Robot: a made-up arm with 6 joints. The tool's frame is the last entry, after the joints.
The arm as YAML. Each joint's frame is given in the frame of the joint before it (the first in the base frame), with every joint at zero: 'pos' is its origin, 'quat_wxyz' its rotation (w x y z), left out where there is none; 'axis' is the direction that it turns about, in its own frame. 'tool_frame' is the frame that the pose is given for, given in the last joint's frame.
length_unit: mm
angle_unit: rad
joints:
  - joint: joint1
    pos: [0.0, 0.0, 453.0]
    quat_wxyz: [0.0, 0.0, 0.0, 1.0]
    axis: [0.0, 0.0, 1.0]
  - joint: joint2
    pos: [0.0, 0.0, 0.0]
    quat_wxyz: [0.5, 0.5, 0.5, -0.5]
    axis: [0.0, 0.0, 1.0]
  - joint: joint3
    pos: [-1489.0, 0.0, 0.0]
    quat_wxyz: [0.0, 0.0, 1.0, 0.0]
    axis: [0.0, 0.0, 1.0]
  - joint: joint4
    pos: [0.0, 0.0, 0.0]
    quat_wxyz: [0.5, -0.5, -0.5, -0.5]
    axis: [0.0, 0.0, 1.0]
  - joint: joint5
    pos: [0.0, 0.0, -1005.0]
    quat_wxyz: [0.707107, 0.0, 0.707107, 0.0]
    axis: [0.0, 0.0, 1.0]
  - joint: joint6
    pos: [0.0, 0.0, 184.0]
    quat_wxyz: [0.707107, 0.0, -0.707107, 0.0]
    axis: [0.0, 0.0, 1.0]
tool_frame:
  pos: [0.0, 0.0, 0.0]
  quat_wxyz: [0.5, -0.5, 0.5, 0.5]
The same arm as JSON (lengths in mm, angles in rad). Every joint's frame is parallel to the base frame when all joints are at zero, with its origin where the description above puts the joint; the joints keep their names.
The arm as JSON. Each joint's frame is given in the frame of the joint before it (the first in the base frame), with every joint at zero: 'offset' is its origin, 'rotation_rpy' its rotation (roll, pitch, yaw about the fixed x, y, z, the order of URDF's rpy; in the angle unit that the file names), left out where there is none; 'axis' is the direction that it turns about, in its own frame. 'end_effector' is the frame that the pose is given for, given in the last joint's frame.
{"length_unit": "mm", "angle_unit": "rad", "chain": [
  {"id": "joint1", "offset": [0.0, 0.0, 453.0], "axis": [0.0, 0.0, 1.0]},
  {"id": "joint2", "offset": [0.0, 0.0, 0.0], "axis": [0.0, 1.0, 0.0]},
  {"id": "joint3", "offset": [0.0, 0.0, 1489.0], "axis": [0.0, -1.0, 0.0]},
  {"id": "joint4", "offset": [0.0, 0.0, 0.0], "axis": [-1.0, 0.0, 0.0]},
  {"id": "joint5", "offset": [1005.0, 0.0, 0.0], "axis": [0.0, -1.0, 0.0]},
  {"id": "joint6", "offset": [0.0, -184.0, 0.0], "axis": [-1.0, 0.0, 0.0]}
], "end_effector": {"offset": [0.0, 0.0, 0.0]}}

